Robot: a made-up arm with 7 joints.
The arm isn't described. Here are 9 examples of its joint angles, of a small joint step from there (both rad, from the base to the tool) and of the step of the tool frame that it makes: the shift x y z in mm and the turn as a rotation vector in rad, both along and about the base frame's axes.
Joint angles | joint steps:
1: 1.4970 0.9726 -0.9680 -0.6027 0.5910 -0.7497 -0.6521 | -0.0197 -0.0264 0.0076 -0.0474 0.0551 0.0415 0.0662
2: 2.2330 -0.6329 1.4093 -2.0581 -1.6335 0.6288 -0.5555 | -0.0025 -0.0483 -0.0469 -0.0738 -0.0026 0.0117 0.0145
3: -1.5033 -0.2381 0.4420 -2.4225 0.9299 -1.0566 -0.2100 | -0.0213 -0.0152 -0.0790 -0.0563 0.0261 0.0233 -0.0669
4: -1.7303 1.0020 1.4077 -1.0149 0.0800 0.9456 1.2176 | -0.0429 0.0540 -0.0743 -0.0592 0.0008 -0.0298 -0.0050
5: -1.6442 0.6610 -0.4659 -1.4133 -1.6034 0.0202 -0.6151 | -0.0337 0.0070 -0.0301 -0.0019 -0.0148 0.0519 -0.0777
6: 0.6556 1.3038 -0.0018 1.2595 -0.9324 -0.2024 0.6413 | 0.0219 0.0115 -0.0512 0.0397 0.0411 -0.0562 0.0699
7: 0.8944 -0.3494 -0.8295 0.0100 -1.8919 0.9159 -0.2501 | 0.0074 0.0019 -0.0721 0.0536 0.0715 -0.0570 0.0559
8: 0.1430 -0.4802 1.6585 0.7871 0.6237 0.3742 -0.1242 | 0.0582 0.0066 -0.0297 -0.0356 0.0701 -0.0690 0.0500
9: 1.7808 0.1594 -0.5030 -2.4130 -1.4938 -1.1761 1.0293 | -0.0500 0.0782 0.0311 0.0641 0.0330 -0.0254 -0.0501
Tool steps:
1: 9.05 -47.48 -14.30 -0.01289 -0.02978 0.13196
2: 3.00 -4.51 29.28 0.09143 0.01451 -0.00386
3: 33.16 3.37 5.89 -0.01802 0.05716 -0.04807
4: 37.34 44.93 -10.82 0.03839 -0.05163 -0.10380
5: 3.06 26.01 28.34 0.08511 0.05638 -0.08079
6: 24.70 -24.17 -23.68 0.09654 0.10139 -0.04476
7: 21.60 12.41 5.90 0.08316 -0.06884 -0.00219
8: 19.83 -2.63 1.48 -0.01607 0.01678 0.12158
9: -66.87 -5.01 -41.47 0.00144 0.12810 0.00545
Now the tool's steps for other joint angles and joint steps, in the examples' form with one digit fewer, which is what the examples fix.
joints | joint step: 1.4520 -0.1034 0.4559 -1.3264 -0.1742 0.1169 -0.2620 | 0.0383 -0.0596 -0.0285 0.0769 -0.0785 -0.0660 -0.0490
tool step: -7.9 17.1 -49.2 0.0314 0.0939 0.0504
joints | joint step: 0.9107 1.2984 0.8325 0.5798 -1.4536 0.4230 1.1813 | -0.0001 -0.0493 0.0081 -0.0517 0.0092 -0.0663 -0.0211
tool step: -51.7 17.2 12.0 -0.0135 -0.0412 -0.0907
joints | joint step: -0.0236 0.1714 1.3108 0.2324 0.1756 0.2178 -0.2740 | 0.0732 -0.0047 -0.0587 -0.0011 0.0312 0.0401 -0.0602
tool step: 26.4 19.1 2.6 0.0588 -0.0428 0.0353
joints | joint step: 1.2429 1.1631 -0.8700 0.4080 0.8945 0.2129 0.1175 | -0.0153 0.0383 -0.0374 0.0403 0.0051 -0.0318 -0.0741
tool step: -15.4 45.2 31.4 0.0441 0.0809 -0.1250
